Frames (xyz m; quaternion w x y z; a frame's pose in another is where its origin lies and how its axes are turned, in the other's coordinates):
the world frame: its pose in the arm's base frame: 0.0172 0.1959 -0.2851 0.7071 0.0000 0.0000 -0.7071
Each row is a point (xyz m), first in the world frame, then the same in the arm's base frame.
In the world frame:
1: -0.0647 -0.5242 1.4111
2: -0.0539 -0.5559 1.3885
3: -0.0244 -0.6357 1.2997
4: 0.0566 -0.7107 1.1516
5: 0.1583 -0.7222 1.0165
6: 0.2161 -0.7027 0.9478
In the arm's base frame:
1: -0.5070 0.2606 1.1260
2: -0.5387 0.2498 1.1034
3: -0.6185 0.2203 1.0146
4: -0.6935 0.1393 0.8665
5: -0.7050 0.0376 0.7314
6: -0.6855 -0.0202 0.6627

